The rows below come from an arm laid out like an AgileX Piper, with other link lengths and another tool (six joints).
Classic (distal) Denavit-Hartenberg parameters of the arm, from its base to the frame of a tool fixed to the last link. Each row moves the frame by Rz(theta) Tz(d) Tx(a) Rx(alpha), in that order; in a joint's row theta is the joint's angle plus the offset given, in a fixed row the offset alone. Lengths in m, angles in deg.
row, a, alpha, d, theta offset
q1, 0, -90, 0.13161, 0
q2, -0.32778, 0, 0, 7.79
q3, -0.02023, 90, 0, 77.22
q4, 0, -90, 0.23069, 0
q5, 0, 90, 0, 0
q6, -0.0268, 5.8, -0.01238, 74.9
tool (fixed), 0, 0, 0.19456, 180
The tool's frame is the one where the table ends.
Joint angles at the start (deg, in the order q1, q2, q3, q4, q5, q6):
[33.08, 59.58, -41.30, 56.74, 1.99, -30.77]
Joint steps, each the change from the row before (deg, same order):
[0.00, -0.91, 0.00, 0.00, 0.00, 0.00]
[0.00, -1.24, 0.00, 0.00, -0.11, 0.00]
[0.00, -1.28, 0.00, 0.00, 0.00, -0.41]
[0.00, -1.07, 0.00, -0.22, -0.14, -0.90]
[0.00, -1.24, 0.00, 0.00, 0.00, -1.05]
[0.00, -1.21, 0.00, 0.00, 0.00, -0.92]
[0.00, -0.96, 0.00, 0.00, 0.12, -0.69]
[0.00, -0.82, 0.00, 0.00, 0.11, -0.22]
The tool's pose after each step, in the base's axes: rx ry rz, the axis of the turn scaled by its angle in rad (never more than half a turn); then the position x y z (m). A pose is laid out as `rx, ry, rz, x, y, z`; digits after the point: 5 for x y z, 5 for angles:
-1.62796, 1.04918, -0.49845, 0.23557, 0.13275, 0.33638
-1.60887, 1.03748, -0.50693, 0.23199, 0.13007, 0.34236
-1.59466, 1.02000, -0.51930, 0.22812, 0.12734, 0.34840
-1.58855, 0.99734, -0.54217, 0.22525, 0.12446, 0.35389
-1.58070, 0.97320, -0.56305, 0.22147, 0.12148, 0.35982
-1.57172, 0.95109, -0.58214, 0.21764, 0.11854, 0.36546
-1.56559, 0.93342, -0.59509, 0.21432, 0.11643, 0.36965
-1.55695, 0.92256, -0.60103, 0.21133, 0.11472, 0.37301

